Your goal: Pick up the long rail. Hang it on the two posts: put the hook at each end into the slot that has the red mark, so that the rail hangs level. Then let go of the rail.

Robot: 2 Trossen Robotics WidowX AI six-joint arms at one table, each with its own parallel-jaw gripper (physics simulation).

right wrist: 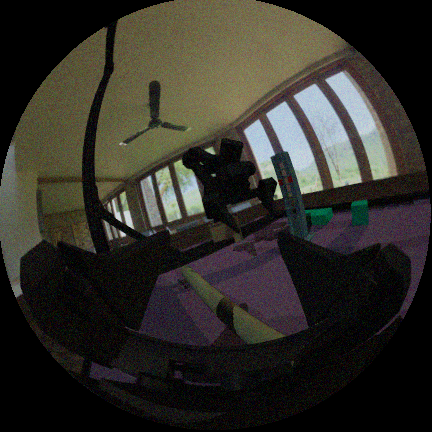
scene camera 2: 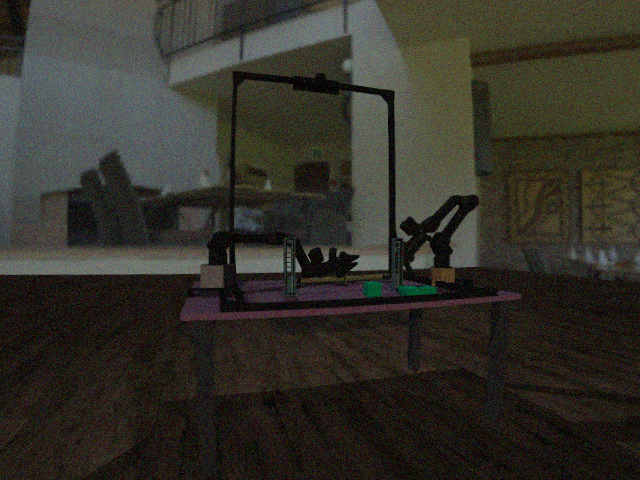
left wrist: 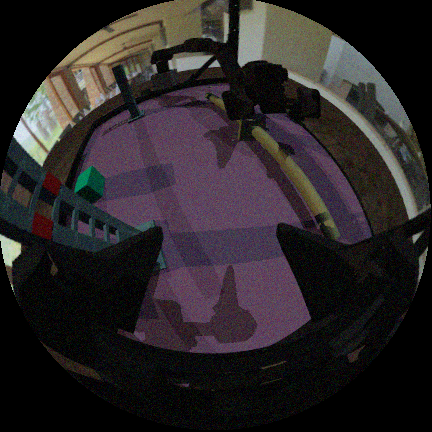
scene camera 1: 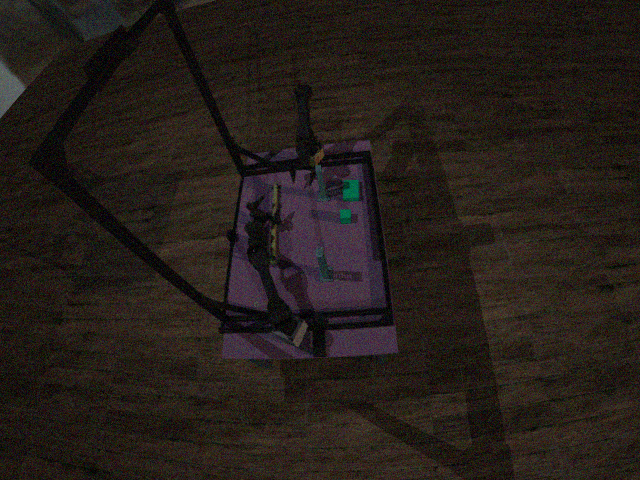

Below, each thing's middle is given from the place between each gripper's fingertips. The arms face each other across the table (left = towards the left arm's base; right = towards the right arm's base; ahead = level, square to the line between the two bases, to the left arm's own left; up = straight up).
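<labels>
Left hand: 18 cm to the left of the long rail [left wrist: 248,128], 13 cm past it, 5 cm above it.
Right gripper: 90 mm above the rail, 70 mm to the left of it.
</labels>
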